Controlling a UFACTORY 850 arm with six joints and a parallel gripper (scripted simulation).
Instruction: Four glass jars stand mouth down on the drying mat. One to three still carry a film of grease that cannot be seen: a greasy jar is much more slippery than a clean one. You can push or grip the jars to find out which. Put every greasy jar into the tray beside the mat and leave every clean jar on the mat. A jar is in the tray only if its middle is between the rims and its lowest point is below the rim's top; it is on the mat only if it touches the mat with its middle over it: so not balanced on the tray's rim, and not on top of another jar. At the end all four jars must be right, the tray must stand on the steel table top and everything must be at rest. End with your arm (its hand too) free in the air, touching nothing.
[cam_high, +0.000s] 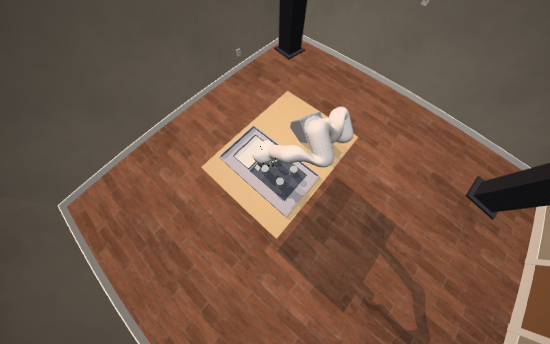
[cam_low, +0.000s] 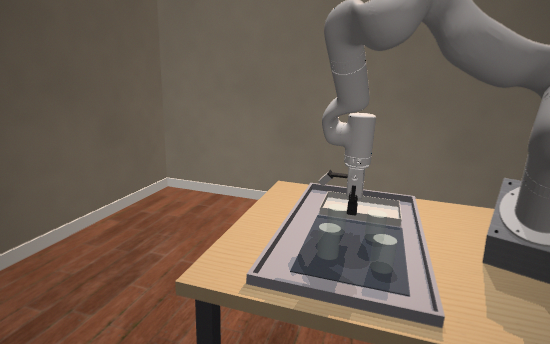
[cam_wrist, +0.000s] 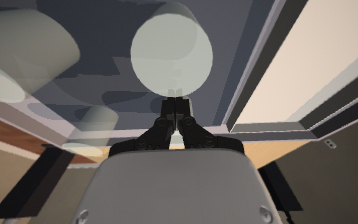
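Right now my hand is 3 cm past the dark drying mat, 8 cm to the right of it and 9 cm above it. Round my hand: cream tray: 1 cm ahead, 23 cm to the right, 9 cm below.
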